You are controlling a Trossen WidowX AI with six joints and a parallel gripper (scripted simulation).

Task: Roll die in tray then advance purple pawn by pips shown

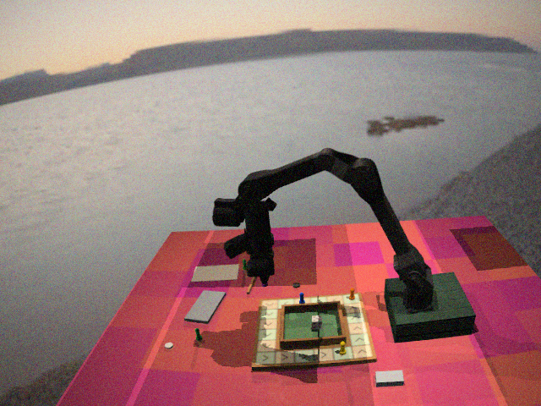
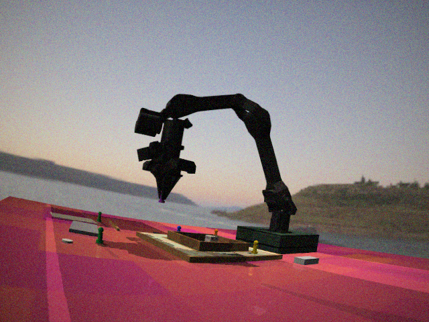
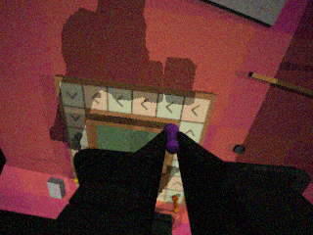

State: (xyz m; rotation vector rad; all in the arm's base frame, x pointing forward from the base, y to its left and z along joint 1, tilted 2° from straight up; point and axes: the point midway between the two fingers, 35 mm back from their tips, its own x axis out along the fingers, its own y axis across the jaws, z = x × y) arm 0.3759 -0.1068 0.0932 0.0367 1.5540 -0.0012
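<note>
Now: the white die 120 mm behind my gripper tip, 80 mm to the left of it and 90 mm below it. From my gripper tip the other things lie so: blue pawn (90 mm behind, 40 mm to the right, 90 mm below); purple pawn (10 mm above); green tray (110 mm behind, 70 mm to the left, 110 mm below).
</note>
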